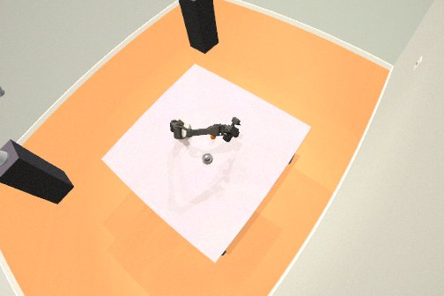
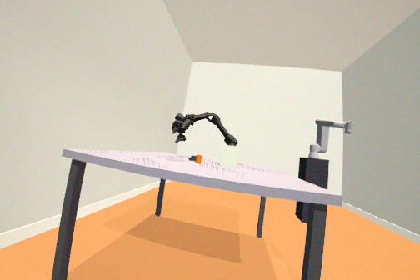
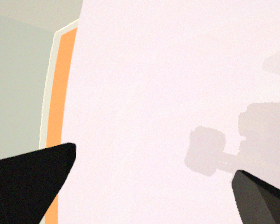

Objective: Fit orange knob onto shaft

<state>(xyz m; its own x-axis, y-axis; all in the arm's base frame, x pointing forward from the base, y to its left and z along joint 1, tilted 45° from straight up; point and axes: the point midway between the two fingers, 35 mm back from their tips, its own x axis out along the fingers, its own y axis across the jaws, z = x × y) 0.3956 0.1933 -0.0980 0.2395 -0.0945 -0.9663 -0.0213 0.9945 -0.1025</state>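
Now: the orange knob 180 mm behind my gripper tip, 110 mm to the right of it and 110 mm below it. Also, from my gripper tip: silver shaft 80 mm behind, 280 mm to the right, 130 mm below.
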